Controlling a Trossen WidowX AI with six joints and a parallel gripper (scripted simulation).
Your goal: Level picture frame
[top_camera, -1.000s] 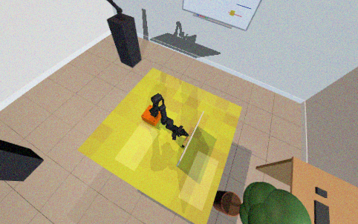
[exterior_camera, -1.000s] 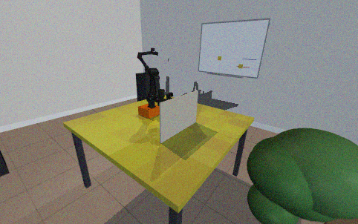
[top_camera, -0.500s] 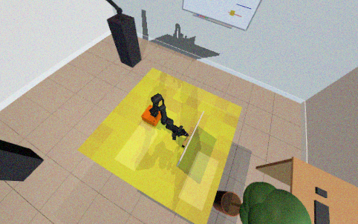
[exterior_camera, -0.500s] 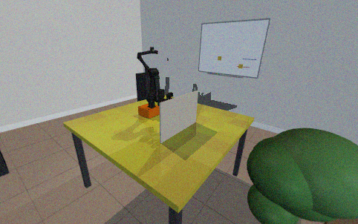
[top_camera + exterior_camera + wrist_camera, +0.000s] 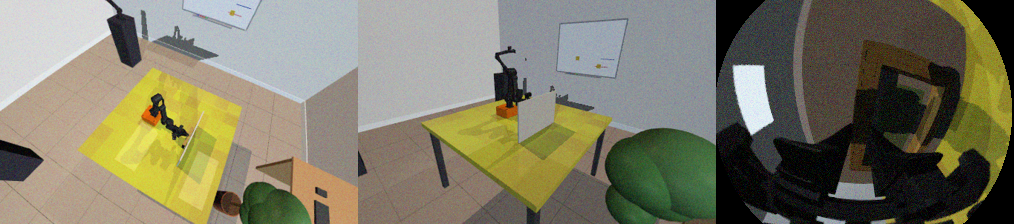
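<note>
The picture frame is 1 cm ahead of my gripper tip and 5 cm below it. The rest, counted from my gripper tip: wall panel (2 cm ahead, 6 cm below).
</note>
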